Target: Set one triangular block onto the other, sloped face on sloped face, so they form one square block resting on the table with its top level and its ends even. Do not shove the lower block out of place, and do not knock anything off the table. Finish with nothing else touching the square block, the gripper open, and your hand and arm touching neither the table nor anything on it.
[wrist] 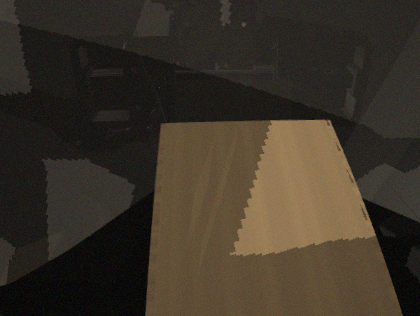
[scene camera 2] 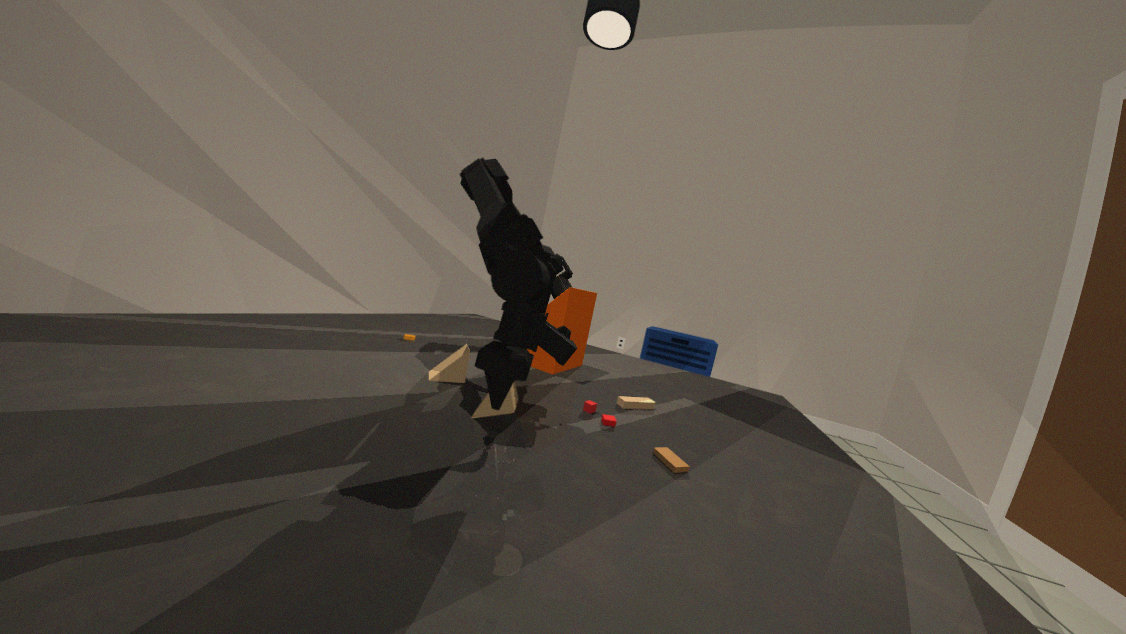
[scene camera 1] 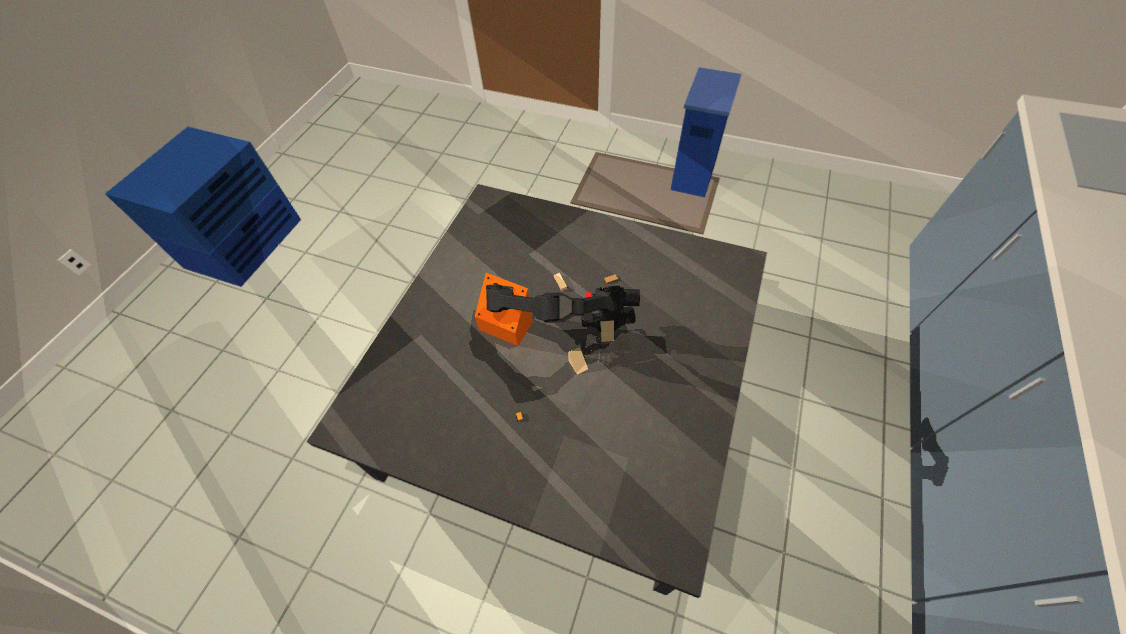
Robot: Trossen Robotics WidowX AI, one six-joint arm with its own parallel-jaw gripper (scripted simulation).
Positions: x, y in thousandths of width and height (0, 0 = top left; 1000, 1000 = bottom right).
Scene:
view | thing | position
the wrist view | my gripper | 582, 641
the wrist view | triangular block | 596, 666
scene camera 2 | my gripper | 443, 635
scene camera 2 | triangular block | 403, 583
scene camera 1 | my gripper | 540, 523

